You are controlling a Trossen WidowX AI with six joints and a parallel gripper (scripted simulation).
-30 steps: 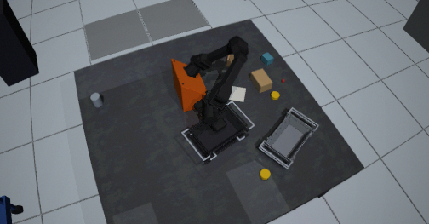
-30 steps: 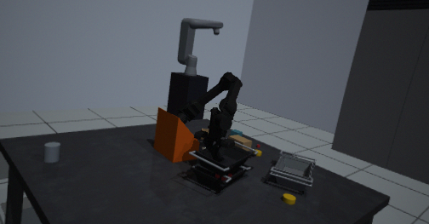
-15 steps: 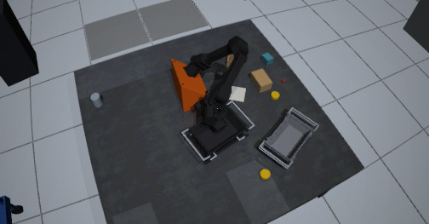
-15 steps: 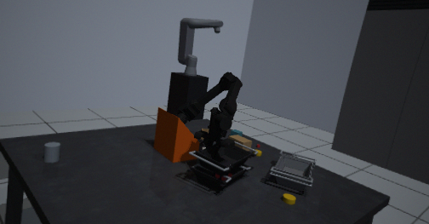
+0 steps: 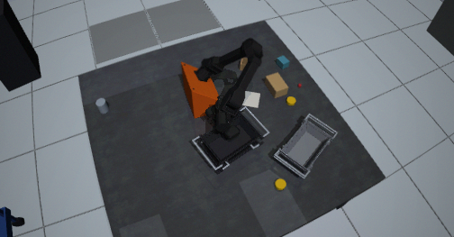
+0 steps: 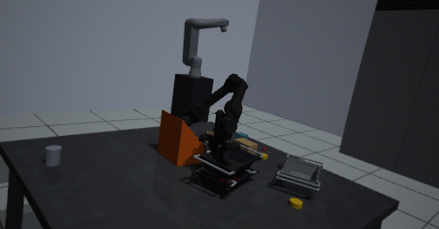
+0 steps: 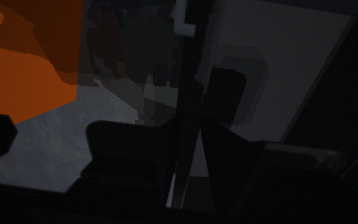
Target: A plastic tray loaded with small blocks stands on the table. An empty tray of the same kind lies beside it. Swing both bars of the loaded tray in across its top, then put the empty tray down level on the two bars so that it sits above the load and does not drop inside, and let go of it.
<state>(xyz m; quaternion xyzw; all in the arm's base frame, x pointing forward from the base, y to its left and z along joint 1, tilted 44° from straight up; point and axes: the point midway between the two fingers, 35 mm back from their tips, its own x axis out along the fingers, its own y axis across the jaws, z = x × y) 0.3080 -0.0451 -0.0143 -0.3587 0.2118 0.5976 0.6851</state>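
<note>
Right now my gripper tip is 6 cm short of the black tray, 3 cm below it and 1 cm to the right of it. Also, from my gripper tip: pale block 24 cm to the left, 17 cm behind, 8 cm below; then tan box 43 cm to the left, 15 cm behind, 5 cm below; then teal cube 58 cm to the left, 28 cm behind, 6 cm below.
</note>
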